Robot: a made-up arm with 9 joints. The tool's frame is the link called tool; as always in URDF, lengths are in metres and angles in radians. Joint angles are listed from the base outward.
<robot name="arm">
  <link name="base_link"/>
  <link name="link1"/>
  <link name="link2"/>
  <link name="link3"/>
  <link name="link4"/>
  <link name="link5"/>
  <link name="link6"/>
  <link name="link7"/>
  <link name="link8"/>
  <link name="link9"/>
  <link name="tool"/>
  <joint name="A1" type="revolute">
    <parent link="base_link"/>
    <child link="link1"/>
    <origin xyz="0 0 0.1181" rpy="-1.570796 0 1.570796"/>
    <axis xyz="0 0 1"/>
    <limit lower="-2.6" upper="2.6"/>
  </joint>
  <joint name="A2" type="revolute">
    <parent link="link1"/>
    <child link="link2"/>
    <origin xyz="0.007 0.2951 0.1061" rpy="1.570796 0 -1.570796"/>
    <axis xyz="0 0 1"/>
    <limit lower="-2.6" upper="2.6"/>
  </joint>
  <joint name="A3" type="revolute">
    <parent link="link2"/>
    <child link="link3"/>
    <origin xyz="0.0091 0.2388 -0.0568" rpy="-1.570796 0 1.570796"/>
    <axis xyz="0 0 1"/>
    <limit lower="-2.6" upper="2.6"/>
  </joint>
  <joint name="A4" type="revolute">
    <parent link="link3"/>
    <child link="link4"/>
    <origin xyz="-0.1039 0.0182 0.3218"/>
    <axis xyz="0 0 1"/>
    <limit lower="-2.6" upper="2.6"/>
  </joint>
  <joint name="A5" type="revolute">
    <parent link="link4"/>
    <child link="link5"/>
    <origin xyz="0.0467 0.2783 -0.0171" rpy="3.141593 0 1.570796"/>
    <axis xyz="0 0 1"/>
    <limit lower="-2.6" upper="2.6"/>
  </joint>
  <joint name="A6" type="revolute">
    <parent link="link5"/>
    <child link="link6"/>
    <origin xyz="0.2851 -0.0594 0.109" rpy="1.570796 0 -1.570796"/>
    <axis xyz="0 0 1"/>
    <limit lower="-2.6" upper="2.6"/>
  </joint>
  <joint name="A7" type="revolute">
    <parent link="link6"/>
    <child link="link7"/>
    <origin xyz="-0.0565 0.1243 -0.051" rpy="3.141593 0 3.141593"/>
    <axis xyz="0 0 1"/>
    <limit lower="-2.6" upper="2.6"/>
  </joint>
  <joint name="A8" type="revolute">
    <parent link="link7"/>
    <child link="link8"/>
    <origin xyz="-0.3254 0.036 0.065" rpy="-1.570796 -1.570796 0"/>
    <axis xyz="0 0 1"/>
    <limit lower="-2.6" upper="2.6"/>
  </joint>
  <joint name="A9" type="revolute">
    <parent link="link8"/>
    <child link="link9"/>
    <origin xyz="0.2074 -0.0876 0.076" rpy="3.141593 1.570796 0"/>
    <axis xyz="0 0 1"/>
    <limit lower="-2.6" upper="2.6"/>
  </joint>
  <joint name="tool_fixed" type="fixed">
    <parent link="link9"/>
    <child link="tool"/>
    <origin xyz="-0.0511 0.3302 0.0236" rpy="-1.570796 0 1.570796"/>
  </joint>
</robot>
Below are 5 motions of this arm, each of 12 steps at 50 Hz.
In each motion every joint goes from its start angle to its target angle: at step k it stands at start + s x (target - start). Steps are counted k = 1, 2, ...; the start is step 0. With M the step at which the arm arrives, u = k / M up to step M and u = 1 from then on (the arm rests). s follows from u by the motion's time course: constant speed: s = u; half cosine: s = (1 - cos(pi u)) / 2; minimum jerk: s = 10 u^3 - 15 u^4 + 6 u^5.
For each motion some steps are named. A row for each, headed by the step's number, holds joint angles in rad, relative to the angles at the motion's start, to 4 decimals.
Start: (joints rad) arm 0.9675 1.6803 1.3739 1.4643 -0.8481 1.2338 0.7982 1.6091 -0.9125
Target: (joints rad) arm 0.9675 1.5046 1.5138 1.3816 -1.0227 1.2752 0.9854 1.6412 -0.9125
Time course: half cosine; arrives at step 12
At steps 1, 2, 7, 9, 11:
1: 0.0000 -0.0030 0.0024 -0.0014 -0.0030 0.0007 0.0032 0.0005 0.0000
2: 0.0000 -0.0118 0.0094 -0.0055 -0.0117 0.0028 0.0125 0.0022 0.0000
7: 0.0000 -0.1106 0.0881 -0.0521 -0.1099 0.0261 0.1178 0.0202 0.0000
9: 0.0000 -0.1500 0.1194 -0.0706 -0.1490 0.0353 0.1598 0.0274 0.0000
11: 0.0000 -0.1727 0.1375 -0.0813 -0.1716 0.0407 0.1840 0.0316 0.0000

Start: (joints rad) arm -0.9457 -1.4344 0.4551 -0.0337 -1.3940 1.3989 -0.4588 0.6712 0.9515
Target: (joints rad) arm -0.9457 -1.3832 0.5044 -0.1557 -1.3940 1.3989 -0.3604 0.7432 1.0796
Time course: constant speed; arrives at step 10
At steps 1, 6, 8, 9, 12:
1: 0.0000 0.0051 0.0049 -0.0122 0.0000 0.0000 0.0098 0.0072 0.0128
6: 0.0000 0.0307 0.0296 -0.0732 0.0000 0.0000 0.0590 0.0432 0.0769
8: 0.0000 0.0410 0.0394 -0.0976 0.0000 0.0000 0.0787 0.0576 0.1025
9: 0.0000 0.0461 0.0444 -0.1098 0.0000 0.0000 0.0886 0.0648 0.1153
12: 0.0000 0.0512 0.0493 -0.1220 0.0000 0.0000 0.0984 0.0720 0.1281

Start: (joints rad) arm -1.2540 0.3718 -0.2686 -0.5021 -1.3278 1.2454 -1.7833 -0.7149 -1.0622
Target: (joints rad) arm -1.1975 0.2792 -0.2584 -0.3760 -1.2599 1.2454 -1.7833 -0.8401 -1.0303
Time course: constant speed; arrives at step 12
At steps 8, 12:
8: 0.0377 -0.0617 0.0068 0.0841 0.0453 0.0000 0.0000 -0.0835 0.0213
12: 0.0565 -0.0926 0.0102 0.1261 0.0679 0.0000 0.0000 -0.1252 0.0319

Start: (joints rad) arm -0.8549 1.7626 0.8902 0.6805 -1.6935 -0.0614 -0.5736 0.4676 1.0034
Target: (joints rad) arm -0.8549 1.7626 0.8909 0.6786 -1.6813 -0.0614 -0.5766 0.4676 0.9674
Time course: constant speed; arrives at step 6
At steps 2, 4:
2: 0.0000 0.0000 0.0002 -0.0006 0.0041 0.0000 -0.0010 0.0000 -0.0120
4: 0.0000 0.0000 0.0005 -0.0013 0.0081 0.0000 -0.0020 0.0000 -0.0240

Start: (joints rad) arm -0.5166 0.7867 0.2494 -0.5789 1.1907 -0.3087 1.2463 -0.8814 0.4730
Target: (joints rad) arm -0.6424 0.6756 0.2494 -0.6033 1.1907 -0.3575 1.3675 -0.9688 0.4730
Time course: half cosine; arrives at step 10
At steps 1, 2, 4, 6, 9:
1: -0.0031 -0.0027 0.0000 -0.0006 0.0000 -0.0012 0.0030 -0.0021 0.0000
2: -0.0120 -0.0106 0.0000 -0.0023 0.0000 -0.0047 0.0116 -0.0083 0.0000
4: -0.0435 -0.0384 0.0000 -0.0084 0.0000 -0.0169 0.0419 -0.0302 0.0000
6: -0.0823 -0.0727 0.0000 -0.0160 0.0000 -0.0319 0.0793 -0.0572 0.0000
9: -0.1227 -0.1084 0.0000 -0.0238 0.0000 -0.0476 0.1182 -0.0853 0.0000

